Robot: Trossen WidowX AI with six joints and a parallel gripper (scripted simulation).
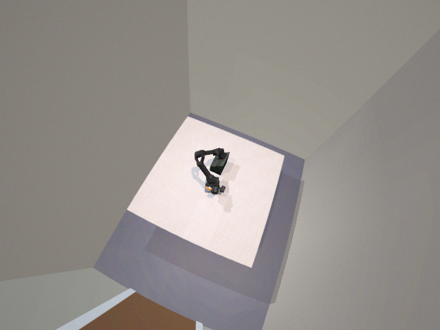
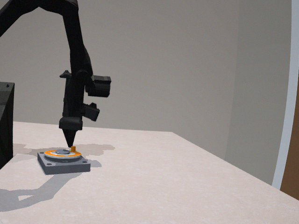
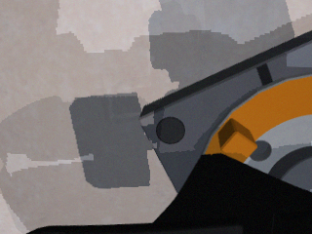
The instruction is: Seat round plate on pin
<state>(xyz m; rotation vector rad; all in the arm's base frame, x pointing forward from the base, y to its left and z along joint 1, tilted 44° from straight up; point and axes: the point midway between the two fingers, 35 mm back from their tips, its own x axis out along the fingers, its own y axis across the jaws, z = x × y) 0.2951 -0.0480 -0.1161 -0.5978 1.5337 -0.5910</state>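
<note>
My gripper tip is now 2 cm past the square base, 5 cm to the left of it and 2 cm above it.
</note>
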